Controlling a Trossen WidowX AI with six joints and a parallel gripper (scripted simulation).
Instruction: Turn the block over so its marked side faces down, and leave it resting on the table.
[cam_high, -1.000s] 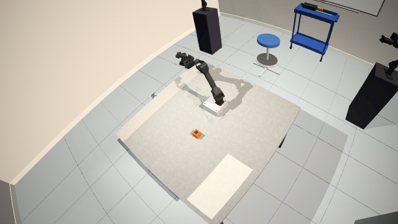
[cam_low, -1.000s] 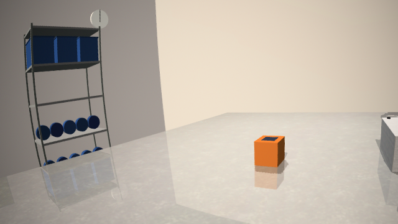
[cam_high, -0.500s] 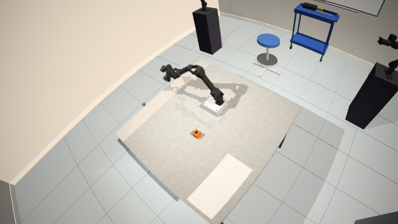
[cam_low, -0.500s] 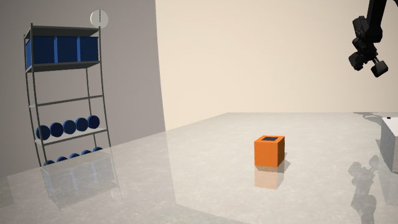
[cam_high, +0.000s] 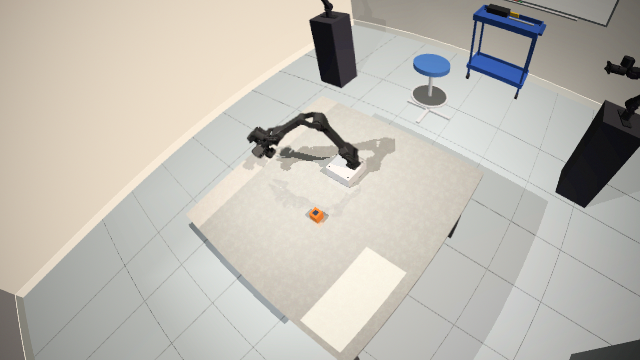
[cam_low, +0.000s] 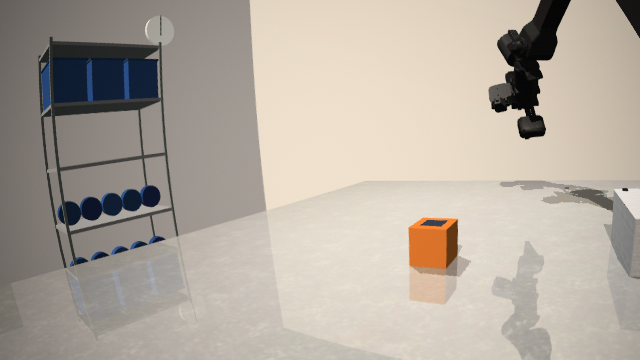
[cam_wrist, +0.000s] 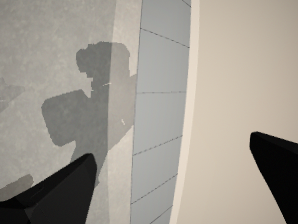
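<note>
Now: the orange block 530 mm to the left of my gripper tip, 130 mm below it and 80 mm ahead of it.
</note>
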